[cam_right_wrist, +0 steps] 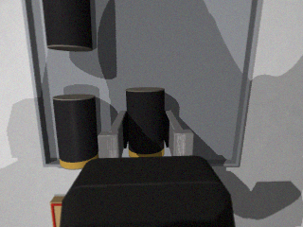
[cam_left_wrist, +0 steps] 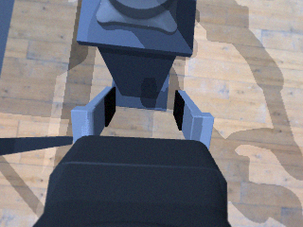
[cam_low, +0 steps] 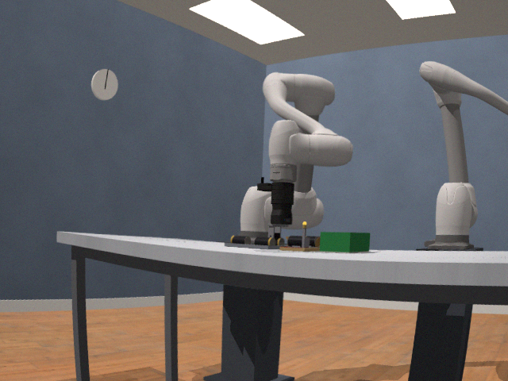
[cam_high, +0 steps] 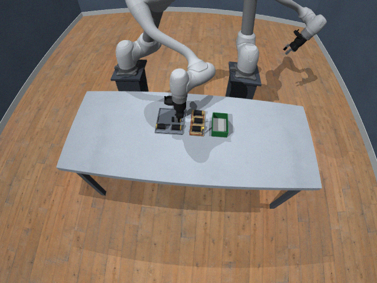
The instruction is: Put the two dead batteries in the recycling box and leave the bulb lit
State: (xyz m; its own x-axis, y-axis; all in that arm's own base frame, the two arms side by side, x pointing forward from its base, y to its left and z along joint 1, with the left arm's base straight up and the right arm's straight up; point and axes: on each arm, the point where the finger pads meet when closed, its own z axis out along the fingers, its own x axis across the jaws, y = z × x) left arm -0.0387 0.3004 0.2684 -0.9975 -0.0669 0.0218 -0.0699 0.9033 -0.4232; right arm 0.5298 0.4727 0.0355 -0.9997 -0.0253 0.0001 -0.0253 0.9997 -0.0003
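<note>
Right now the grey tray is 4 cm to the right of my right hand and 3 cm below it. From my right hand the other things lie so: green recycling box: 4 cm ahead, 28 cm to the left, 2 cm below.
</note>
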